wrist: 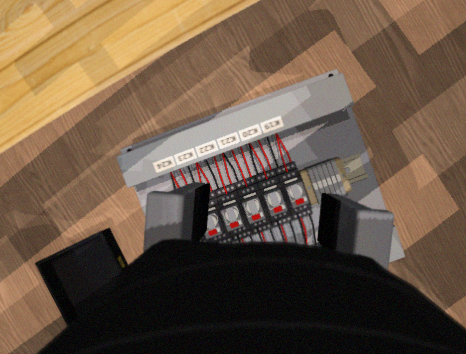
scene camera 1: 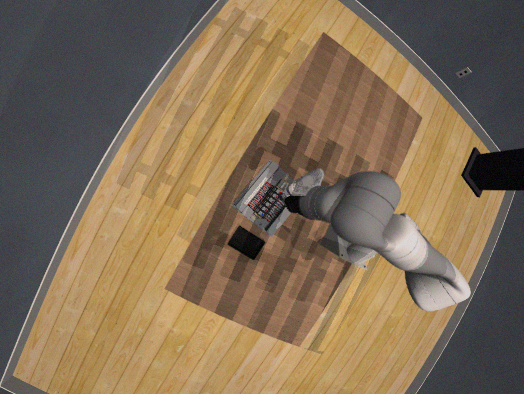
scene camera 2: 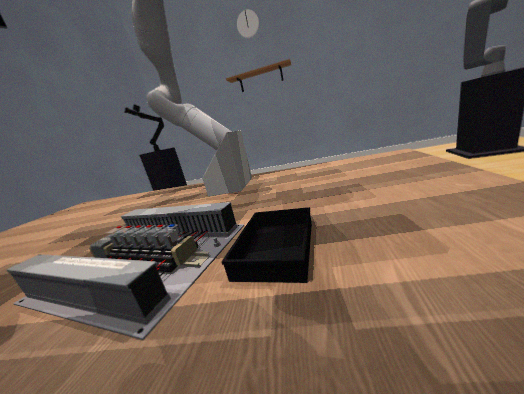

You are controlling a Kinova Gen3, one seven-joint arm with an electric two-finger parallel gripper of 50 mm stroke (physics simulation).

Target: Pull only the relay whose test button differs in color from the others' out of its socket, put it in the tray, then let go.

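Where they show: gripper, between the fingertips: [wrist: 263, 212]; arm's base, origin of its link: [scene camera 1: 353, 254] [scene camera 2: 227, 143].
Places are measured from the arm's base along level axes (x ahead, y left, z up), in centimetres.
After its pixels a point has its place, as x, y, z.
The relay with the blue test button [scene camera 2: 171, 232] @(50.5, 11.2, -10.7) stands upright in its socket at the tray end of the row in scene camera 2. Its neighbours [scene camera 2: 149, 235] [wrist: 253, 208] have red buttons. Five red-button relays show in the wrist view; the relay at the K24 end is hidden behind the left finger. The black tray [scene camera 1: 246, 243] @(45.4, 27.9, -16.7) [scene camera 2: 270, 270] @(54.0, 28.7, -15.1) [wrist: 82, 275] @(49.3, 29.0, -16.7) lies beside the panel and looks empty. My gripper [wrist: 263, 212] @(53.4, -0.7, 22.5) is open and empty, above the relay row, with its fingers on either side of the red-button relays in the wrist view. It does not show in scene camera 2.
The grey panel [scene camera 2: 181, 286] @(55.9, 15.2, -16.7) [wrist: 340, 135] @(53.3, -12.7, -16.7) carries a long wire duct [scene camera 2: 85, 282] @(61.8, 7.2, -11.1) [wrist: 300, 106] @(58.7, -8.5, -10.7) with labels K19 to K24 and a slotted duct [scene camera 2: 200, 220] @(41.8, 10.5, -12.8) on the other side. Red and black wires run to the sockets. Beige end blocks [scene camera 2: 184, 251] @(50.5, 12.5, -14.4) flank the row.
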